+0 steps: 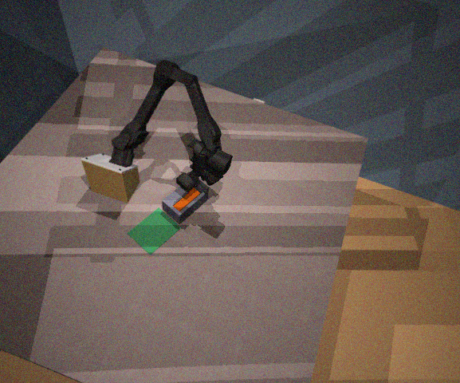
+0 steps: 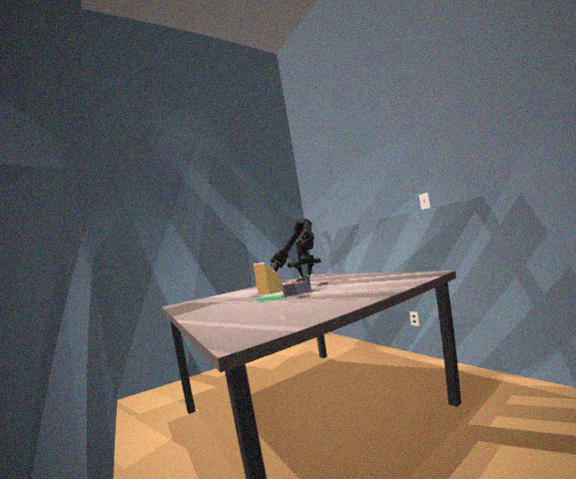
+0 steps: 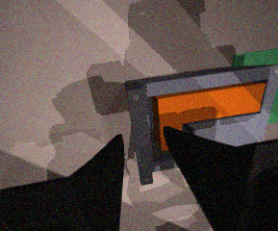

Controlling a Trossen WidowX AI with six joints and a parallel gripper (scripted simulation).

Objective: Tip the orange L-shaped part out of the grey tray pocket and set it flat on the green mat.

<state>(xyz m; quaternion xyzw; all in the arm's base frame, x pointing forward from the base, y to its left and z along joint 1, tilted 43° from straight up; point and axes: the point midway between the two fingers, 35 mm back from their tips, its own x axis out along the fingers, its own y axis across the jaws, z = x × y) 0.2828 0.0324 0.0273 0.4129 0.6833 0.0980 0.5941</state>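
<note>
My gripper tip is now 3 cm past the orange L-shaped part, 5 cm to the left of it and 3 cm above it. From my gripper tip the other things lie so: green mat 10 cm behind, 20 cm to the right, 9 cm below.
</note>
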